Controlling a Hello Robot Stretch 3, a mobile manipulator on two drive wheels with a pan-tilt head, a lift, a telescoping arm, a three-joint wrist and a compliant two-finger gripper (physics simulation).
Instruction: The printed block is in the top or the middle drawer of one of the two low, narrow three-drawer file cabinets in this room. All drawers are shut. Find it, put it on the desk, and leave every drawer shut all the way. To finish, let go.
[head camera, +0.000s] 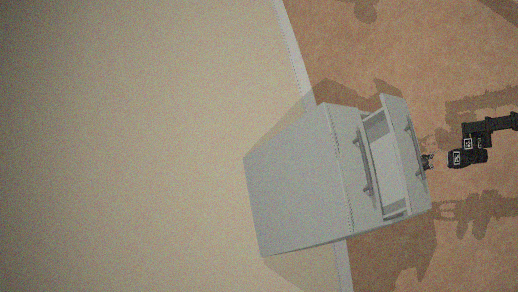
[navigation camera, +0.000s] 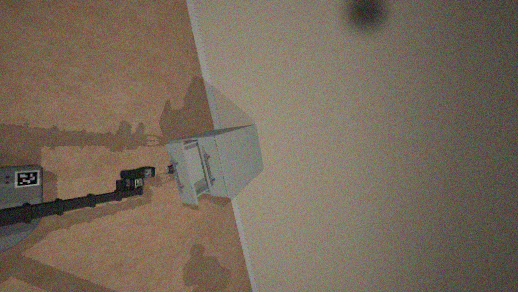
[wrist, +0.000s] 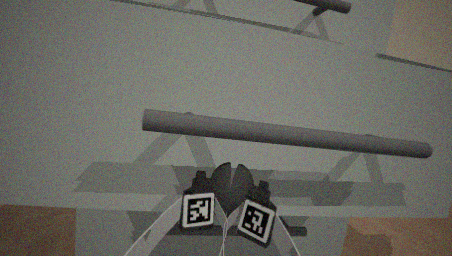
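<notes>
A pale grey three-drawer file cabinet (head camera: 295, 180) (navigation camera: 242, 160) stands against the wall. Its middle drawer (head camera: 400, 117) (navigation camera: 186, 172) (wrist: 225, 75) is part way out; the top drawer is shut. The visible part of the middle drawer's inside shows a pale bottom; its rear is hidden under the top drawer. My gripper (head camera: 428, 161) (navigation camera: 170, 169) (wrist: 232, 181) is shut, its fingertips together, with no object between them. It is close in front of the middle drawer's front, below its bar handle (head camera: 416, 152) (wrist: 287, 134). Whether it touches the front I cannot tell. The printed block and the desk do not show.
The beige wall (head camera: 150, 150) (navigation camera: 390, 150) rises behind the cabinet, with a pale skirting board (head camera: 295, 45) (navigation camera: 242, 235) along its foot. My arm (head camera: 500, 122) (navigation camera: 75, 202) reaches over the brown floor (head camera: 425, 45) (navigation camera: 100, 60). Part of my base (navigation camera: 15, 192) shows at the left of the navigation view.
</notes>
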